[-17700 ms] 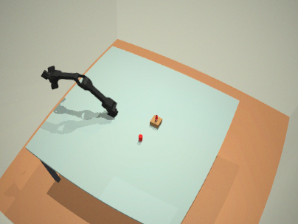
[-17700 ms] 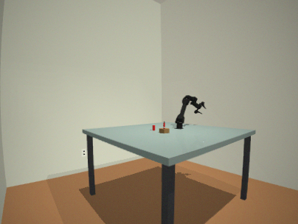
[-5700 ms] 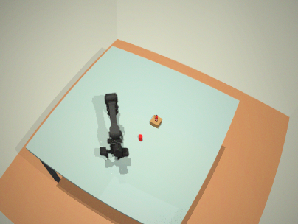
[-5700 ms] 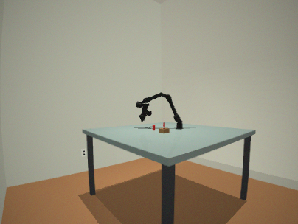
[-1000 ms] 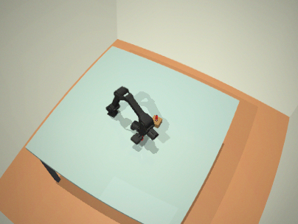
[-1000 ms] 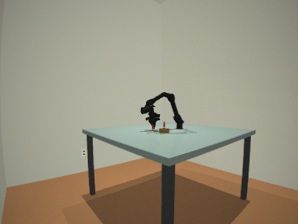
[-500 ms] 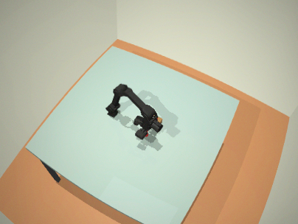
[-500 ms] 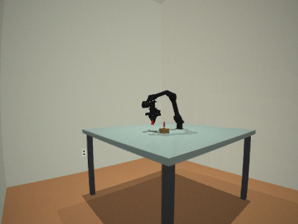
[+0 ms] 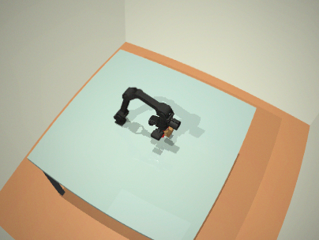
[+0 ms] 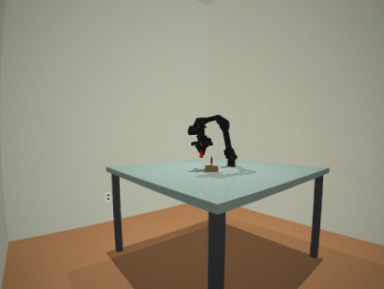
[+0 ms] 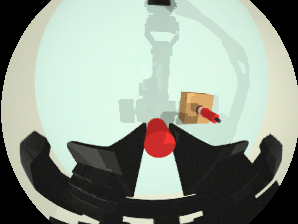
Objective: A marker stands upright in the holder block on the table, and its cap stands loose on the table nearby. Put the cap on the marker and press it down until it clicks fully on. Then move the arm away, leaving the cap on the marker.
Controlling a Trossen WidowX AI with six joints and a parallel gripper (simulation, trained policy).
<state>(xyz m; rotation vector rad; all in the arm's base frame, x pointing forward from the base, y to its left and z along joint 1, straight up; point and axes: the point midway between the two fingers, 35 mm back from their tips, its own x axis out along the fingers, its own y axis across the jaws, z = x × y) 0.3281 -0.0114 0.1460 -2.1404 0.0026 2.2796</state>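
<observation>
Right now my gripper tip is 100 mm to the right of the wooden holder block and 90 mm above it. The rest, counted from my gripper tip: red cap (10 mm ahead, 10 mm above).
</observation>
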